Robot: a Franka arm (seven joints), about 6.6 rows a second.
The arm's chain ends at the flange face. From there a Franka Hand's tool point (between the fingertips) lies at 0.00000 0.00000 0.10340 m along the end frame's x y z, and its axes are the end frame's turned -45 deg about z.
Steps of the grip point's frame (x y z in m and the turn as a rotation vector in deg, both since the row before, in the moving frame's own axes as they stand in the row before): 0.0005, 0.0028, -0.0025, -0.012, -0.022, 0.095; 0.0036, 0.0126, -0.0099, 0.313, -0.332, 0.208; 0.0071, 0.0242, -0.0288, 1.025, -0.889, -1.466; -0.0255, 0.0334, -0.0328, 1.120, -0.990, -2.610; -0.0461, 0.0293, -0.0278, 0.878, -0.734, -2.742; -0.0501, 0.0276, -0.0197, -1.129, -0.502, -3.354
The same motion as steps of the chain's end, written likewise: 0.0023, 0.0016, -0.0025, -0.024, -0.007, 0.095; 0.0123, 0.0063, -0.0099, -0.013, -0.456, 0.208; 0.0246, 0.0122, -0.0288, 0.096, -1.353, -1.466; 0.0083, 0.0418, -0.0328, 0.092, -1.492, -2.610; -0.0098, 0.0535, -0.0278, 0.102, -1.140, -2.742; -0.0168, 0.0529, -0.0197, -1.153, 0.443, -3.354
